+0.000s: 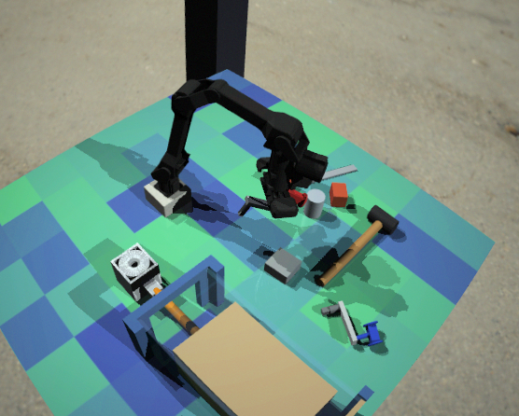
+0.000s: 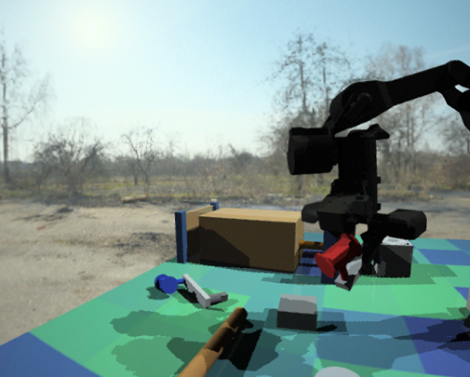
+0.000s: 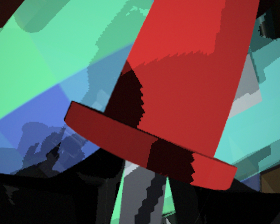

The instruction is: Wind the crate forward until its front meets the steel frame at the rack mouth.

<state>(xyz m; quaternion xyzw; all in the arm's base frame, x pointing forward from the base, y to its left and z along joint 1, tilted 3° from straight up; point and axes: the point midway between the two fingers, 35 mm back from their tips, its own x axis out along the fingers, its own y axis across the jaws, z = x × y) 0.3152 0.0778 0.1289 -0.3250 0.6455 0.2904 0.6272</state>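
Now: the red knob 30 mm ahead of my gripper tip, 40 mm to the left of it and 30 mm above it. The rest, counted from my gripper tip: grey block 90 mm ahead, 50 mm to the right, 120 mm below; then red-knobbed crank 20 mm above; then blue frame 360 mm to the right, 30 mm below.
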